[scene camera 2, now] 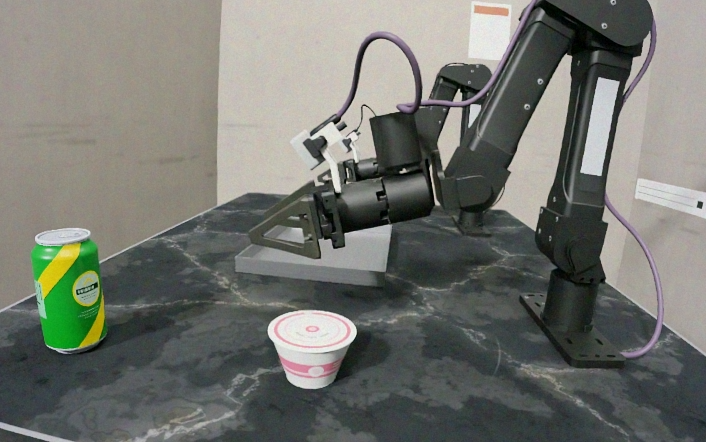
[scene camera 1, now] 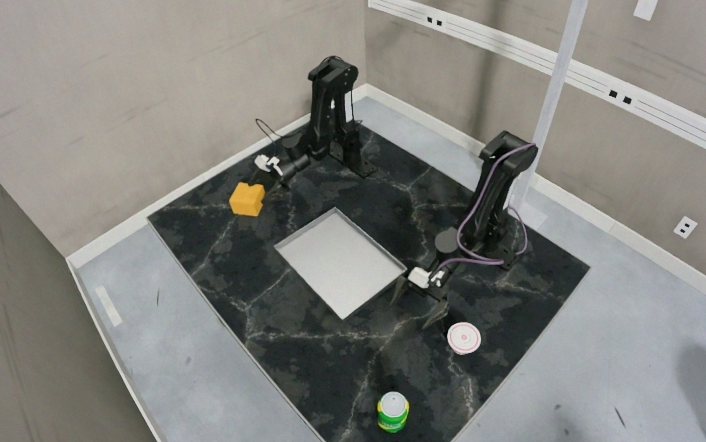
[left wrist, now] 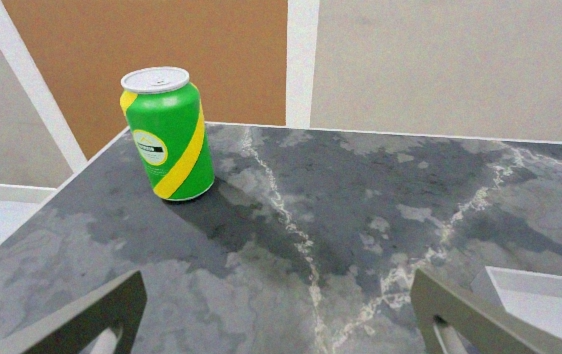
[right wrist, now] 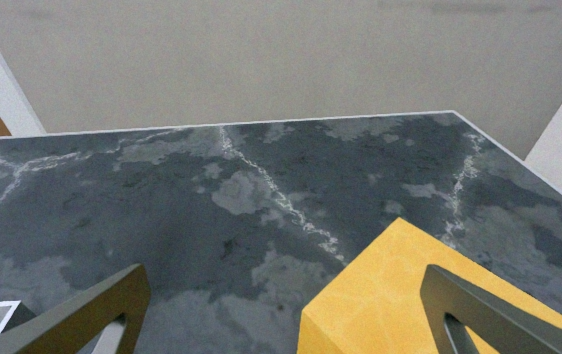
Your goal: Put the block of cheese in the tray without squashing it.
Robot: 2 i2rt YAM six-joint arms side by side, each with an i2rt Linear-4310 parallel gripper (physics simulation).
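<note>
The orange-yellow block of cheese sits on the dark marble mat at the upper left in scene camera 1; it does not show in scene camera 2. The shallow grey tray lies at the middle of the mat, apart from the cheese. My right gripper is open and empty, close to the cheese; in its wrist view, the right-hand finger overlaps the block. My left gripper is open and empty, above the mat beside the tray.
A green and yellow can stands upright near the mat's edge. A white and pink cup stands near the left gripper. Walls rise behind both arm bases.
</note>
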